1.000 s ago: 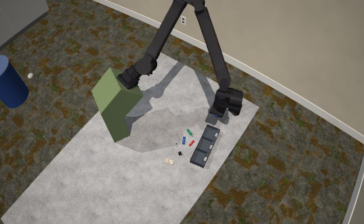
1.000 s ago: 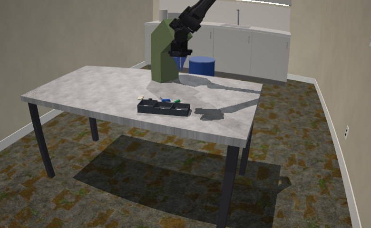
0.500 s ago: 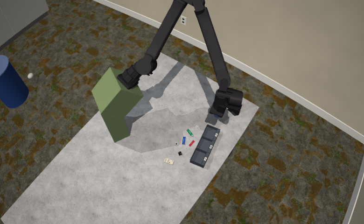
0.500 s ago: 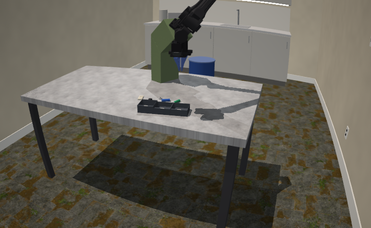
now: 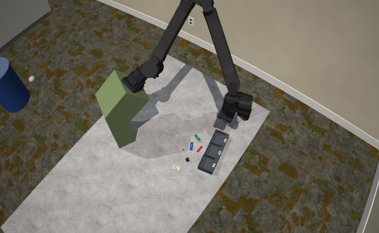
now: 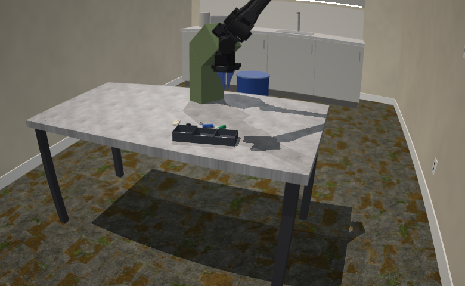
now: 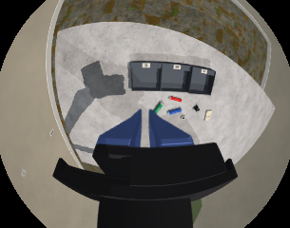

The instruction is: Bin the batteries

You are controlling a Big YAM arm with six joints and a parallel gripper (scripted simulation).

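The red battery is 22 cm below my hand, 12 cm to the right of it and 6 cm behind it. Round my hand: green battery (22 cm below, 11 cm behind, 7 cm to the right); then blue battery (22 cm below, 13 cm to the right, 11 cm behind); then dark three-compartment bin (20 cm below, 8 cm to the right, 1 cm ahead).
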